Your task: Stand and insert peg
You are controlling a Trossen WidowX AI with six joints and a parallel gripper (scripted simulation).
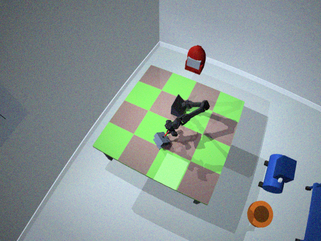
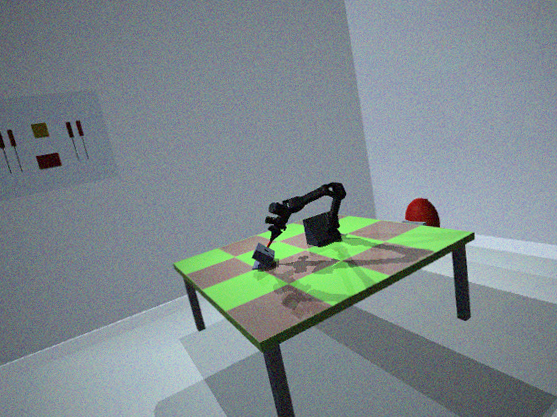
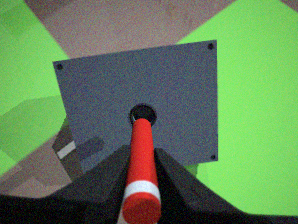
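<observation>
Right now my gripper tip is 4 cm short of the grey sloped panel, 3 cm to the left of it and 7 cm above it. The rest, counted from my gripper tip: red peg (1 cm behind, 1 cm to the left, 1 cm above).
</observation>
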